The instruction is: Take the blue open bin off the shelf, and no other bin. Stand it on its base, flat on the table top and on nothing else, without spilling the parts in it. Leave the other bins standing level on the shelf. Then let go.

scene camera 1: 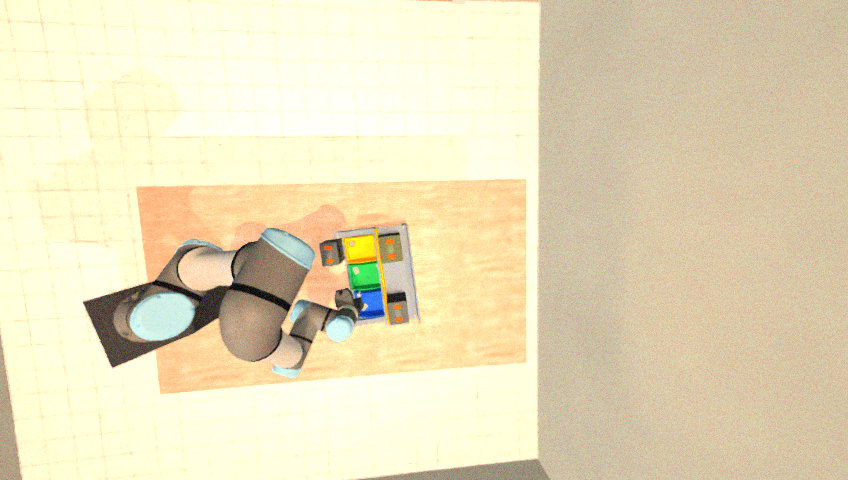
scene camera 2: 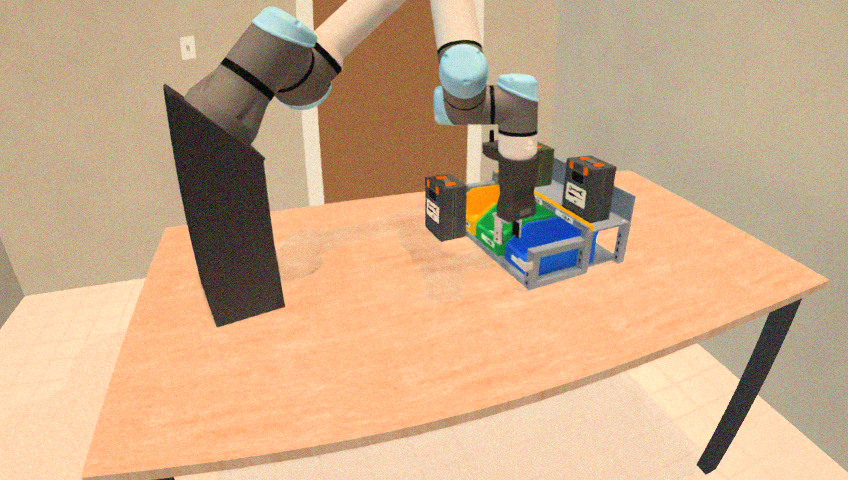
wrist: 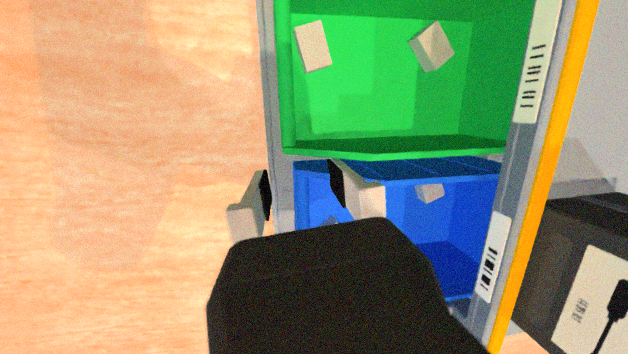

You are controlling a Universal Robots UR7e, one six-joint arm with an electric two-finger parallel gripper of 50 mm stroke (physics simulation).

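Seen in the pictures: gripper, between the fingertips: (scene camera 1: pixel 354 294) (scene camera 2: pixel 507 239) (wrist: pixel 299 179); arm's base, origin of its link: (scene camera 2: pixel 217 121).
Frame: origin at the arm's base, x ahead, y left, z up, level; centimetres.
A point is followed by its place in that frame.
The blue bin (scene camera 1: pixel 373 304) @[y 6.4, x 62.9, z -33.7 cm] (scene camera 2: pixel 550 239) @[y 14.4, x 65.2, z -31.7 cm] (wrist: pixel 452 220) @[y 9.7, x 72.2, z -33.4 cm] stands on the lower level of the grey shelf (scene camera 1: pixel 402 273) @[y 23.9, x 70.8, z -24.5 cm] (scene camera 2: pixel 624 205) @[y 10.0, x 80.3, z -21.5 cm] (wrist: pixel 285 200) @[y 6.7, x 54.6, z -34.0 cm], at the end nearest scene camera 2. A pale block (wrist: pixel 431 192) @[y 12.0, x 67.1, z -32.2 cm] lies inside it. My gripper (scene camera 2: pixel 507 228) @[y 10.3, x 54.2, z -29.4 cm] (wrist: pixel 299 179) @[y 10.3, x 54.2, z -29.4 cm] is open and empty, pointing down at the bin's front wall. In the wrist view one finger is outside the front and the other is over the bin's inside; the gripper body hides part of the bin. The green bin (scene camera 1: pixel 365 276) @[y 17.4, x 56.8, z -33.7 cm] (scene camera 2: pixel 486 230) @[y 17.1, x 50.8, z -30.5 cm] (wrist: pixel 360 110) @[y 16.5, x 58.1, z -33.7 cm] stands close beside it, with the yellow bin (scene camera 1: pixel 361 248) @[y 28.5, x 52.4, z -33.7 cm] (scene camera 2: pixel 480 202) @[y 33.6, x 51.8, z -30.5 cm] beyond.
A dark box (scene camera 1: pixel 397 309) @[y 13.0, x 71.2, z -12.4 cm] (scene camera 2: pixel 589 191) @[y 6.7, x 70.0, z -17.1 cm] (wrist: pixel 555 265) @[y 11.6, x 67.9, z -22.3 cm] stands on the raised rear level behind the blue bin. An olive box (scene camera 1: pixel 390 248) @[y 33.6, x 63.6, z -14.8 cm] (scene camera 2: pixel 544 166) @[y 29.3, x 66.6, z -19.3 cm] stands behind the yellow bin. Another dark box (scene camera 1: pixel 330 253) @[y 25.7, x 42.5, z -21.5 cm] (scene camera 2: pixel 441 208) @[y 20.0, x 40.9, z -26.3 cm] stands on the table before the yellow bin.
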